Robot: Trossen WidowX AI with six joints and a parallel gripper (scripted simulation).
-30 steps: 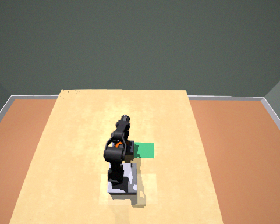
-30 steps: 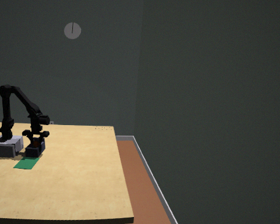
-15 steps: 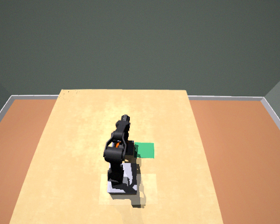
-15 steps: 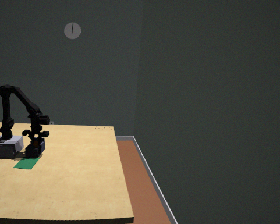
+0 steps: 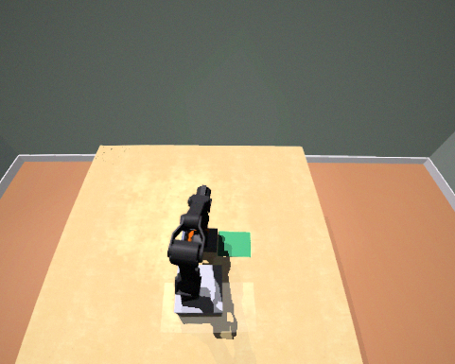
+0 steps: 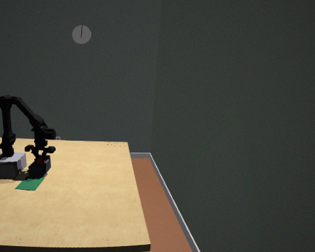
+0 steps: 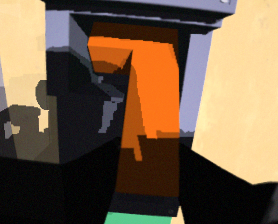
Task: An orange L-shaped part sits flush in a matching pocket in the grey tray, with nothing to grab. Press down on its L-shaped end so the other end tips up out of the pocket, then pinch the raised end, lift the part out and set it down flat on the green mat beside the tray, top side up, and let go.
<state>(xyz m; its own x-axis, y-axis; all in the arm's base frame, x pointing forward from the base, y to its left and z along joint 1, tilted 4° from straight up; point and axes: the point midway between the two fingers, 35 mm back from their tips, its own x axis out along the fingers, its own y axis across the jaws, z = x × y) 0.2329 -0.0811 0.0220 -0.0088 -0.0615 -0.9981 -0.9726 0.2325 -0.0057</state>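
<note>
Now: gripper tip 50 mm past the green mat, 140 mm to the left of it and 90 mm above it. From my gripper tip the other things lie so: orange L-shaped part: 10 mm behind, 40 mm to the left, 30 mm below.
</note>
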